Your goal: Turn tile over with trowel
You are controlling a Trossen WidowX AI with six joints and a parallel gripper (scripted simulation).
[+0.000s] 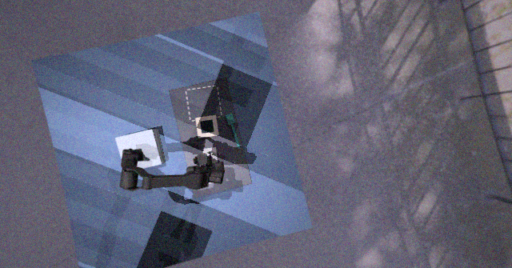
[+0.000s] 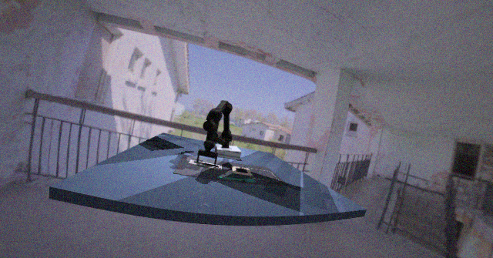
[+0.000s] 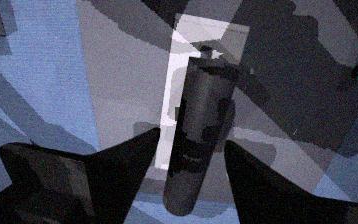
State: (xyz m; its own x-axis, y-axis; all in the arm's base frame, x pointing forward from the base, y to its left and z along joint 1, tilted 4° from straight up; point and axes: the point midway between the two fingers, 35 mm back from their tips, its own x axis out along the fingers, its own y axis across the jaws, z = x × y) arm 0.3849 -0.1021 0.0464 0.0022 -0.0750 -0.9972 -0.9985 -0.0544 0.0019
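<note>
Now: the grey mat 1 cm ahead of my gripper tip, 16 cm to the left of it and 8 cm below it. Round my gripper tip: tile: 23 cm to the left, 6 cm below; teal trowel: 14 cm ahead, 21 cm to the left, 6 cm below.
</note>
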